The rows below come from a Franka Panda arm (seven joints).
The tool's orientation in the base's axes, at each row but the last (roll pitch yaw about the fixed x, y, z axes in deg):
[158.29, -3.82, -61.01]
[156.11, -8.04, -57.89]
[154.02, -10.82, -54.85]
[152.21, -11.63, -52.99]
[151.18, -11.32, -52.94]
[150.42, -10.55, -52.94]
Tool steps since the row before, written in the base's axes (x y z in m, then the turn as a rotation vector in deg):
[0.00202, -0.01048, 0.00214, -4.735, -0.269, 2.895]
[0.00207, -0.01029, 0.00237, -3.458, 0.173, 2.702]
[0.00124, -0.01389, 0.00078, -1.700, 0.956, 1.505]
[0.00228, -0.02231, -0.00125, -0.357, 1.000, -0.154]
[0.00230, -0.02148, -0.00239, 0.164, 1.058, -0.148]
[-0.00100, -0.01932, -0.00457, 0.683, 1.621, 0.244]
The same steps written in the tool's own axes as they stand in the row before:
[0.01027, 0.00362, -0.00013, -1.862, 5.088, -1.231]
[0.01005, 0.00379, 0.00061, -1.587, 3.790, -1.551]
[0.01200, 0.00562, 0.00441, -1.447, 1.547, -1.258]
[0.01854, 0.00790, 0.00992, -1.024, -0.255, -0.195]
[0.01770, 0.00685, 0.01059, -0.760, -0.673, -0.372]
[0.01373, 0.00726, 0.01241, -0.822, -1.125, -1.100]

